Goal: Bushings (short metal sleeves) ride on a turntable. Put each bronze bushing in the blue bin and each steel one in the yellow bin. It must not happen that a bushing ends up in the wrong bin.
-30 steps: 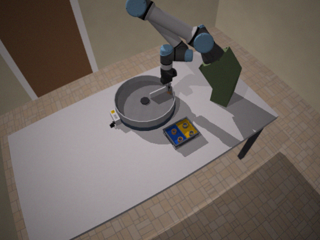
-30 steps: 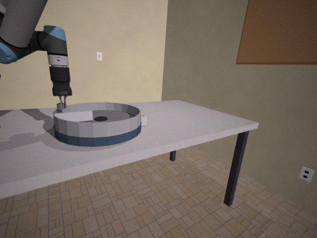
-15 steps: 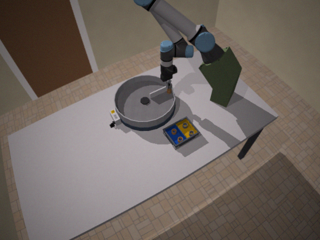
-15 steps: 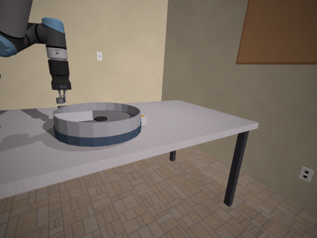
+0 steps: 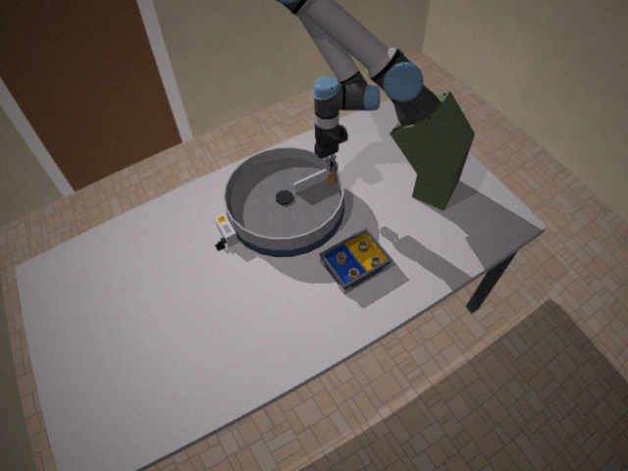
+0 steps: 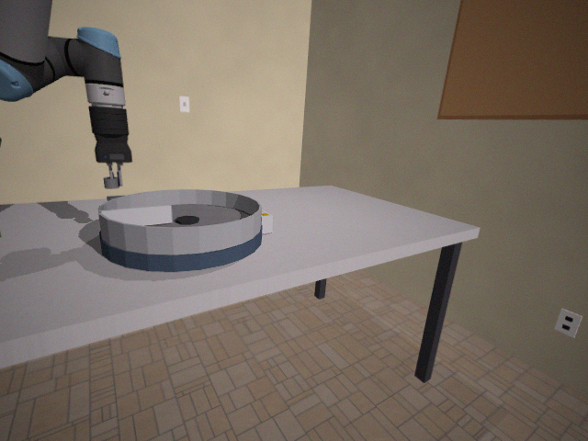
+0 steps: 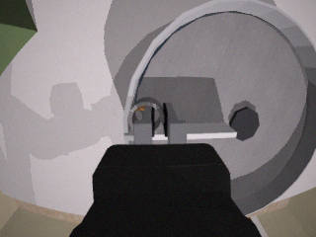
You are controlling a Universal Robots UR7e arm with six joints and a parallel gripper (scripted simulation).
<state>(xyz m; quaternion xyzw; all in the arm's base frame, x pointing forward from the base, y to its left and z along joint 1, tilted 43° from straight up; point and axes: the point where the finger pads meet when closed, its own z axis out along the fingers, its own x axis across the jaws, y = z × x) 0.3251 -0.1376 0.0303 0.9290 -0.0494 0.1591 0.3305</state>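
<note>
The blue bin is 26 cm to the left of my hand, 15 cm below it and 14 cm ahead of it. The rest, counted from my hand: grey turntable 15 cm ahead, 12 cm below, 8 cm to the right.
</note>
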